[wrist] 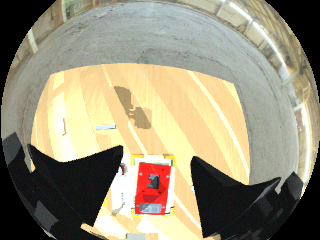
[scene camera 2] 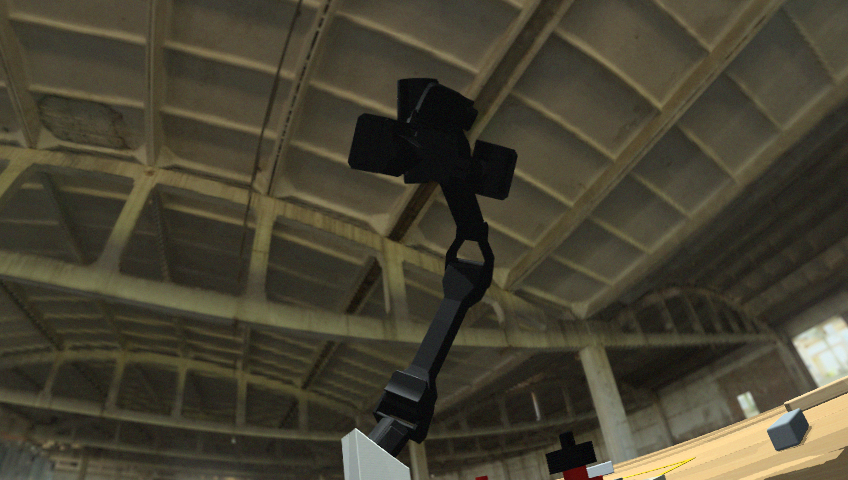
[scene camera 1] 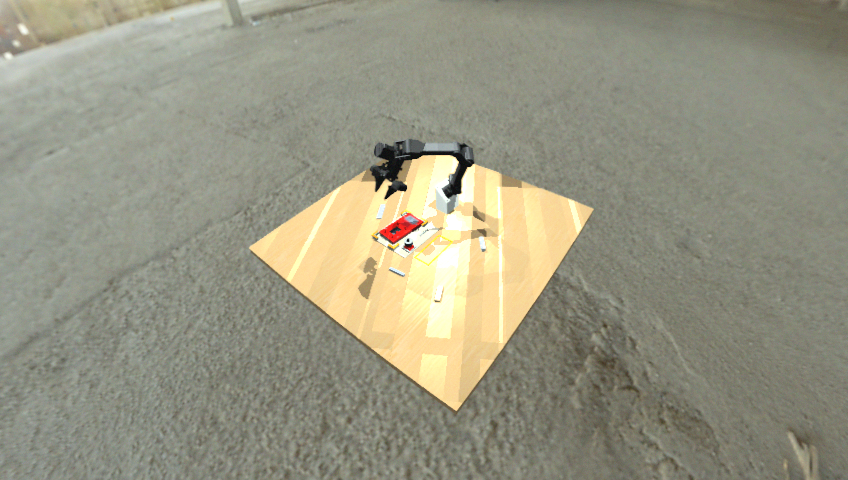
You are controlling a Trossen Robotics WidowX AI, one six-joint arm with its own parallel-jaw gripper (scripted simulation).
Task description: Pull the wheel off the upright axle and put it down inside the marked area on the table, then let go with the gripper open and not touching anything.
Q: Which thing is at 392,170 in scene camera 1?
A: My gripper.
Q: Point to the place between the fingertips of my gripper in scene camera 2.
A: At 455,162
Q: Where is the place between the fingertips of my gripper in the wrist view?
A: At 157,156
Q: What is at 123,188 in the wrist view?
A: A grey base plate.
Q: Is my gripper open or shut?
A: Open.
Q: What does my gripper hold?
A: Nothing.
